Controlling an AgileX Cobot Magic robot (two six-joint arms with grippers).
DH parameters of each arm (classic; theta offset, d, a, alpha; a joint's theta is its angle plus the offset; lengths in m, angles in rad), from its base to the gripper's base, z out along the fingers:
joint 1: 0 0.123 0 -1.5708
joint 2: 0.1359 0 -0.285 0
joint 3: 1.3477 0 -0.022 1.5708
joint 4: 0 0.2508 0 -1.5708
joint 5: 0 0 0.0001 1.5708
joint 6: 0 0.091 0 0
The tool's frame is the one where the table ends.
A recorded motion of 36 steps. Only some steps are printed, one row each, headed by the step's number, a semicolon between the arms.
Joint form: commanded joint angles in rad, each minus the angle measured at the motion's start. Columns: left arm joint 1, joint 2, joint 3, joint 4, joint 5, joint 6; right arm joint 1, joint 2, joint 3, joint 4, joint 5, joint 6.
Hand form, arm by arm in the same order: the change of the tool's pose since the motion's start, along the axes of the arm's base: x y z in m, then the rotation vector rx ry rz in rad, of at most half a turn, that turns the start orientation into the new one. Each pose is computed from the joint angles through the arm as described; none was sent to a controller.
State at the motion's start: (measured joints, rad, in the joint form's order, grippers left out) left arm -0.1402 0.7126 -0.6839 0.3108 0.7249 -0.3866; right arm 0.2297 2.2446 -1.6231 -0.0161 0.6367 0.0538
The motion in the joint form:
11: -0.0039 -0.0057 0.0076 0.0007 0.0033 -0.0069; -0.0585 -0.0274 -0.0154 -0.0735 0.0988 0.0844
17: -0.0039 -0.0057 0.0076 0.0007 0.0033 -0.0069; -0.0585 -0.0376 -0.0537 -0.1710 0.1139 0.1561
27: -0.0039 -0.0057 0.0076 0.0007 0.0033 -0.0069; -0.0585 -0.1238 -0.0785 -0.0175 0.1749 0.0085
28: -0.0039 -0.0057 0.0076 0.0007 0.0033 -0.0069; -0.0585 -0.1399 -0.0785 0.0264 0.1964 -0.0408
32: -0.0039 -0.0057 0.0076 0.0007 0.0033 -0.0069; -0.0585 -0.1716 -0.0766 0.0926 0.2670 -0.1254
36: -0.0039 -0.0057 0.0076 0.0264 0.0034 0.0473; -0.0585 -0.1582 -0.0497 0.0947 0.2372 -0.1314
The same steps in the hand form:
11: -0.0014 -0.0002 -0.0019 -0.0042 0.0043 0.0012; 0.0006 -0.0324 0.0138 -0.0457 0.0448 -0.1056
17: -0.0014 -0.0002 -0.0019 -0.0042 0.0043 0.0012; 0.0072 -0.0374 0.0290 -0.0971 -0.0078 -0.1325
27: -0.0014 -0.0002 -0.0019 -0.0042 0.0043 0.0012; -0.0006 -0.0293 0.0728 -0.0085 -0.0299 -0.0629
28: -0.0014 -0.0002 -0.0019 -0.0042 0.0043 0.0012; -0.0041 -0.0269 0.0794 0.0116 -0.0200 -0.0324
32: -0.0014 -0.0002 -0.0019 -0.0042 0.0043 0.0012; -0.0138 -0.0238 0.0910 0.0356 0.0233 0.0282
36: -0.0012 0.0013 -0.0014 0.0648 0.0060 -0.0290; -0.0138 -0.0237 0.0785 0.0331 0.0333 0.0307

